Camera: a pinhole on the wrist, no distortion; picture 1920 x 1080 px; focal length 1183.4 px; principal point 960.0 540.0 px. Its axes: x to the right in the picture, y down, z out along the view. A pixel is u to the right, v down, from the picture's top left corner.
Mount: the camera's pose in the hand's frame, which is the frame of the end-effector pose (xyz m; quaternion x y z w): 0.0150 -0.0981 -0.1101 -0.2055 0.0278 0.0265 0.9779
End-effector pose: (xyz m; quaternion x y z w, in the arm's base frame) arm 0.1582 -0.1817 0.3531 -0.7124 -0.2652 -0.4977 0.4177
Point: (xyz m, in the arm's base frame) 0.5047 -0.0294 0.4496
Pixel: 1406 715
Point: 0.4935 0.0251 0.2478
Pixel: 922 716
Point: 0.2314 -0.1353 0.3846
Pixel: 1136 741
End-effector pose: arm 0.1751 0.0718 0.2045 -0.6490 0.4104 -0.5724 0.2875
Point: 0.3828 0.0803 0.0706
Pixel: 629 608
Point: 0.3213 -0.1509 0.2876
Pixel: 1802 466
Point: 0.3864 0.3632 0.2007
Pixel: outside the picture
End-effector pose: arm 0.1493 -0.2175 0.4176 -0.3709 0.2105 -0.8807 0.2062
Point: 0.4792 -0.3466 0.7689
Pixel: 968 212
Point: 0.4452 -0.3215 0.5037
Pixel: 644 610
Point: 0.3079 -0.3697 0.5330
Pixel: 1003 675
